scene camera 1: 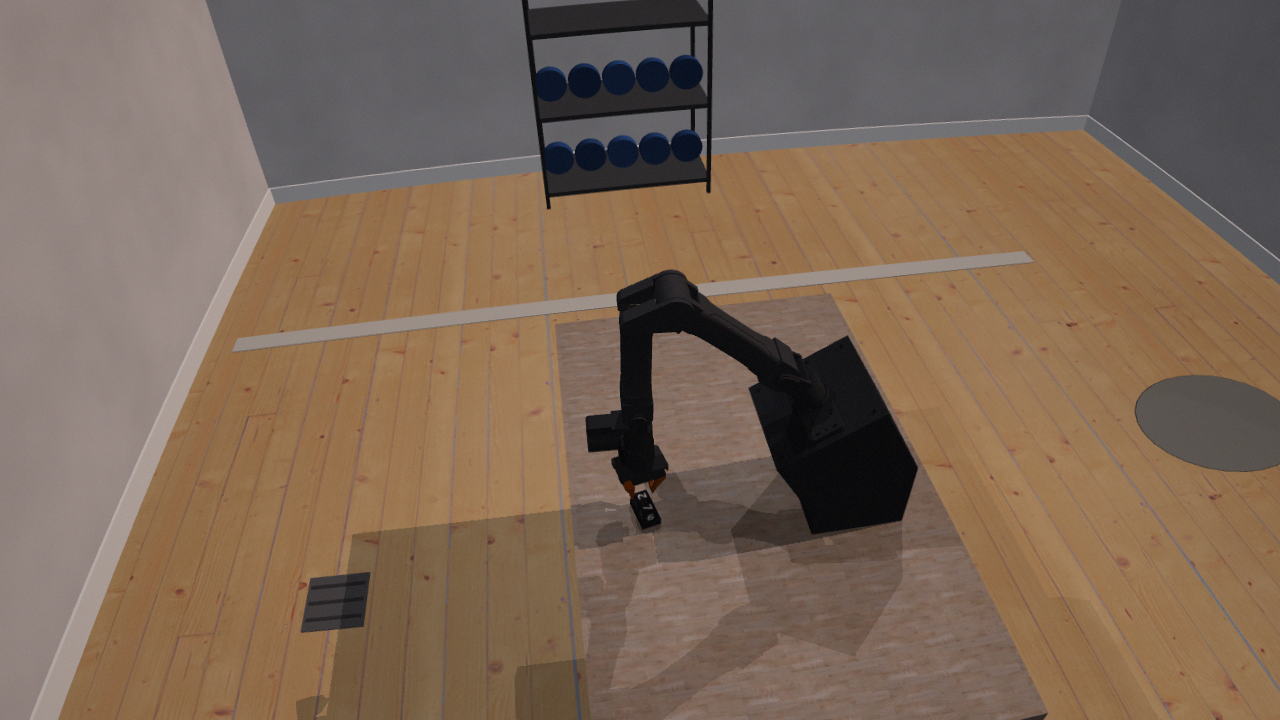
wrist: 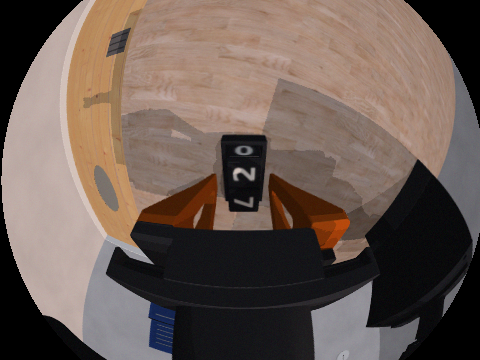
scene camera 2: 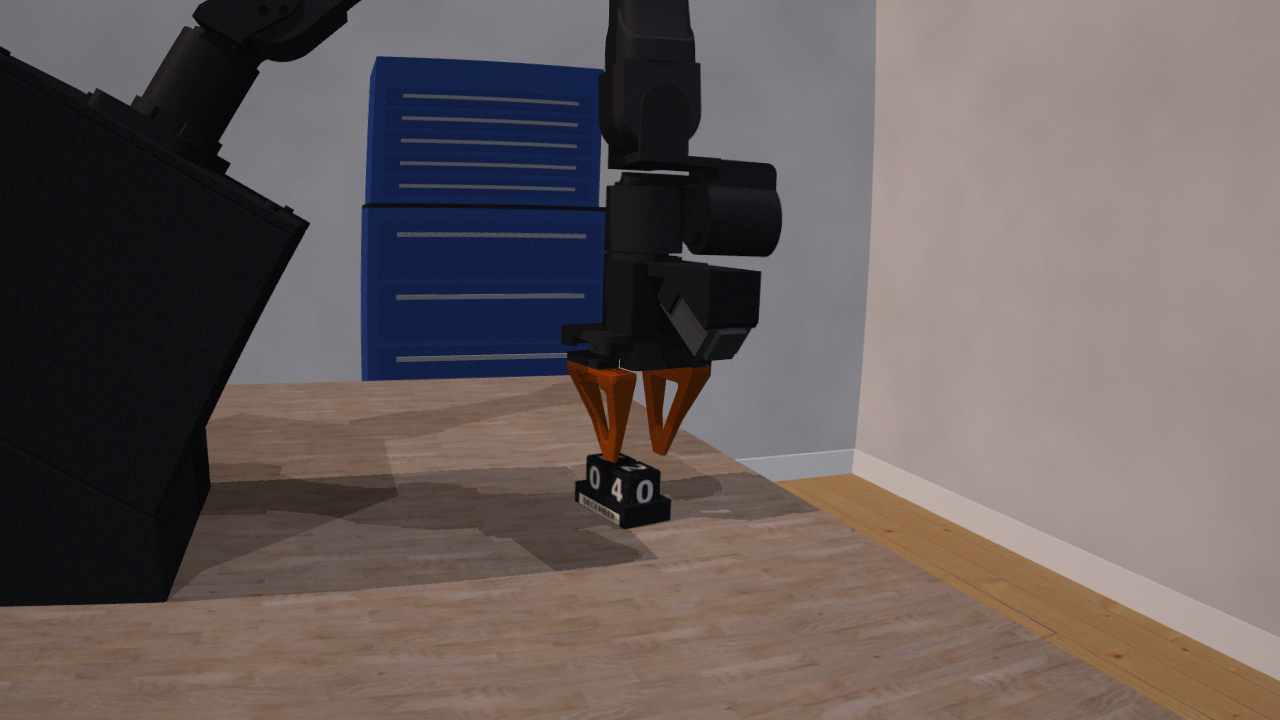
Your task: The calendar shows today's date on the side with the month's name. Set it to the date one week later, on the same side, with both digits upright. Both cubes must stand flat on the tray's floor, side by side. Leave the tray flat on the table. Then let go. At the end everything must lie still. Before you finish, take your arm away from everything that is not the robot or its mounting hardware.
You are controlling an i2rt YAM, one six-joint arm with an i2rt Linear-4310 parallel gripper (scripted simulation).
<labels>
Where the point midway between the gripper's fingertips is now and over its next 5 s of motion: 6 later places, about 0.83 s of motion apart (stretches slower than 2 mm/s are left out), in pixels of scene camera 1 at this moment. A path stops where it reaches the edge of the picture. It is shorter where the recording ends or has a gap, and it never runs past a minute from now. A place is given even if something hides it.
My gripper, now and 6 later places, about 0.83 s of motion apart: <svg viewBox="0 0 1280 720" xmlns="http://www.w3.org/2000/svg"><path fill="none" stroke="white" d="M641 494L643 495L643 501L638 486L639 470L640 471L641 471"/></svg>
</labels>
